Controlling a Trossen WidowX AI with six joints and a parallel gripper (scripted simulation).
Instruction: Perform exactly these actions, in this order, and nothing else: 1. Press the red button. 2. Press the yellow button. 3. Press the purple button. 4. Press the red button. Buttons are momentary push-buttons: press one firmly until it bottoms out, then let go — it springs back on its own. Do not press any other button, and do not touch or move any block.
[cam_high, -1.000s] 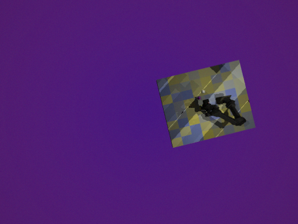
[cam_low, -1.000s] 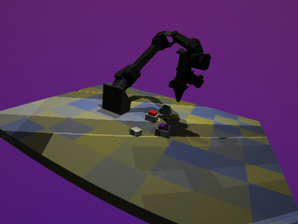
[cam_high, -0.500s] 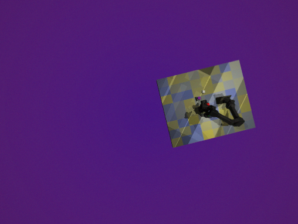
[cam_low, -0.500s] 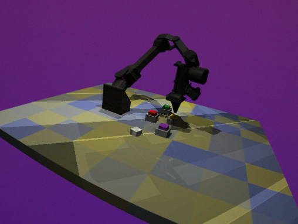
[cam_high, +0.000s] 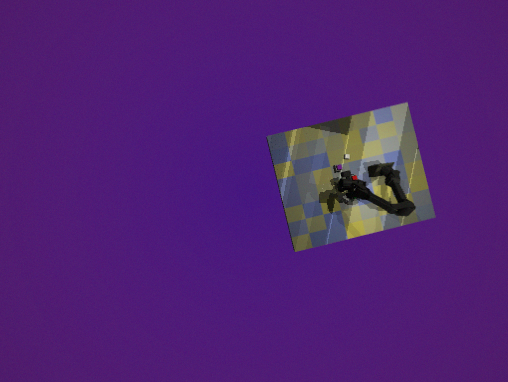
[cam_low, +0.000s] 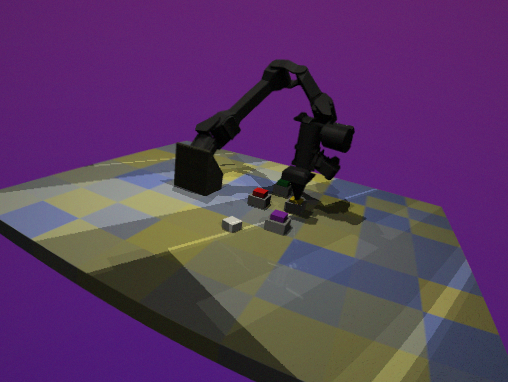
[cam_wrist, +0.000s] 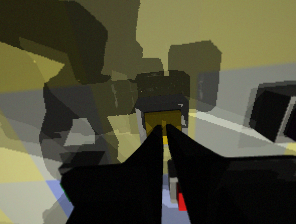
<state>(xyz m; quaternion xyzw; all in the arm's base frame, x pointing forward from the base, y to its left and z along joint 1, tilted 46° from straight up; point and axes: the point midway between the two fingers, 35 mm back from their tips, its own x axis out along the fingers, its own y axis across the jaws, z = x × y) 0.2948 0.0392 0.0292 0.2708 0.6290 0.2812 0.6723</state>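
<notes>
Now: the yellow button 1 cm below my gripper tip. Round my gripper tip: green button (10 cm to the left, 7 cm behind); red button (10 cm behind, 3 cm to the right); purple button (13 cm to the right).
</notes>
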